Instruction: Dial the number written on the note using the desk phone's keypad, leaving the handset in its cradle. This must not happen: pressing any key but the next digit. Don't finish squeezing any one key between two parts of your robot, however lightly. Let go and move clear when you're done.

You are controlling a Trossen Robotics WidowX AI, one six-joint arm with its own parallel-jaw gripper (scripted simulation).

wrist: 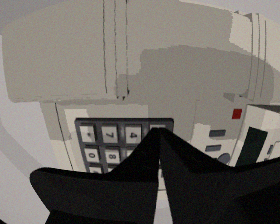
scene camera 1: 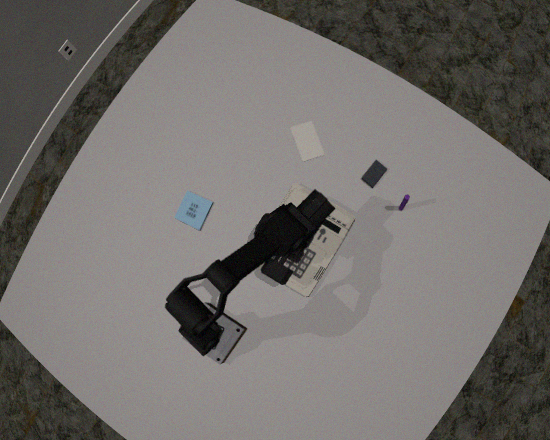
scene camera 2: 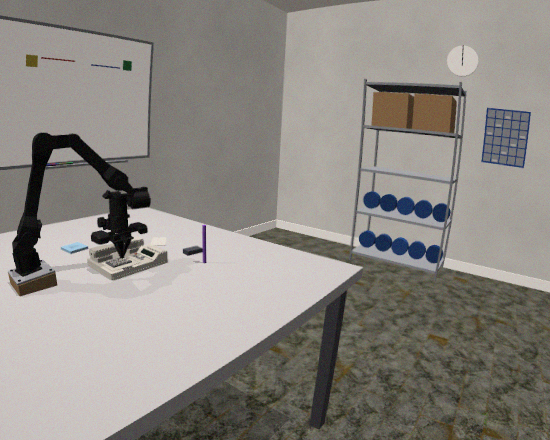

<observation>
I see my gripper [scene camera 2: 122, 258], a white card [scene camera 1: 305, 136] and a beige desk phone [scene camera 1: 326, 242].
My gripper also shows in the wrist view [wrist: 157, 133]. The beige desk phone also shows in the wrist view [wrist: 233, 132]. The wrist view misses the white card: it is out of frame.
</observation>
